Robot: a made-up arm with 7 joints. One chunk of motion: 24 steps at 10 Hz.
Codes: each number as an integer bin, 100 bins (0 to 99) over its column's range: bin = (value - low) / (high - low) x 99, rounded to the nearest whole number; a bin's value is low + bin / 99 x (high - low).
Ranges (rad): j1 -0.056..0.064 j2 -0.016..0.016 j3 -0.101..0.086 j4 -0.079..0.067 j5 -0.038..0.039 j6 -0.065..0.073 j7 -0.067..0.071
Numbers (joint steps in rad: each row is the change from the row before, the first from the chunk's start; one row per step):
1: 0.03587 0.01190 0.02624 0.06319 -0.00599 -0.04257 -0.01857
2: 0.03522 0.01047 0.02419 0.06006 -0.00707 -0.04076 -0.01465
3: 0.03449 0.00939 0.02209 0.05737 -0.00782 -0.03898 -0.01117
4: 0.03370 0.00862 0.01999 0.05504 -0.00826 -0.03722 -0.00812
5: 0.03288 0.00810 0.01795 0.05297 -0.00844 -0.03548 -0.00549
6: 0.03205 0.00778 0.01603 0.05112 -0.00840 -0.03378 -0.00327
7: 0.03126 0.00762 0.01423 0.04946 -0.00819 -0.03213 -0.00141
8: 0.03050 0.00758 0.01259 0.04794 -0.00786 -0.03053 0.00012
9: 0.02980 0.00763 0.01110 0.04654 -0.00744 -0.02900 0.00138
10: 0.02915 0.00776 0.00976 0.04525 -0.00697 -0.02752 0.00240
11: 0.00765 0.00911 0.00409 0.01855 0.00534 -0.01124 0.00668
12: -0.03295 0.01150 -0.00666 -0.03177 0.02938 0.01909 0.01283
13: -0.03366 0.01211 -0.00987 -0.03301 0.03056 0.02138 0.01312
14: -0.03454 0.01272 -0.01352 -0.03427 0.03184 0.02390 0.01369
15: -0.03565 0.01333 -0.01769 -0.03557 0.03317 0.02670 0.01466
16: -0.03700 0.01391 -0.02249 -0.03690 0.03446 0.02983 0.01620
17: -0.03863 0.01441 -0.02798 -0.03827 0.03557 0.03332 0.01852
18: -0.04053 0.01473 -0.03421 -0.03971 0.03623 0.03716 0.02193
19: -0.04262 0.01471 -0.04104 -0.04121 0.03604 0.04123 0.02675
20: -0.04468 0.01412 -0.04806 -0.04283 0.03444 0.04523 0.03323
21: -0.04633 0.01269 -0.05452 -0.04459 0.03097 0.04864 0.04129
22: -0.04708 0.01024 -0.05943 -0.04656 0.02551 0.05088 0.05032
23: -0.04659 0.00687 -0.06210 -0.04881 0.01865 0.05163 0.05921
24: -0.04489 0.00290 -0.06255 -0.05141 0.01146 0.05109 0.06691
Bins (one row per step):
1: 76 86 67 96 41 16 35
2: 75 82 66 94 40 17 38
3: 75 79 65 92 39 19 40
4: 74 76 64 91 38 20 42
5: 73 75 63 89 38 21 44
6: 73 74 62 88 38 22 46
7: 72 73 61 87 38 24 47
8: 71 73 60 86 39 25 48
9: 71 73 59 85 39 26 49
10: 70 74 59 84 40 27 50
11: 53 78 56 66 56 39 53
12: 19 85 50 32 87 60 57
13: 18 87 48 31 88 62 57
14: 18 89 46 30 90 64 58
15: 17 91 44 29 92 66 59
16: 16 93 42 29 93 68 60
17: 14 94 39 28 95 71 61
18: 13 95 35 27 95 73 64
19: 11 95 32 26 95 76 67
20: 9 93 28 25 93 79 72
21: 8 89 25 23 89 82 78
22: 7 81 22 22 82 83 84
23: 8 71 21 20 73 84 91
24: 9 58 20 19 64 83 96

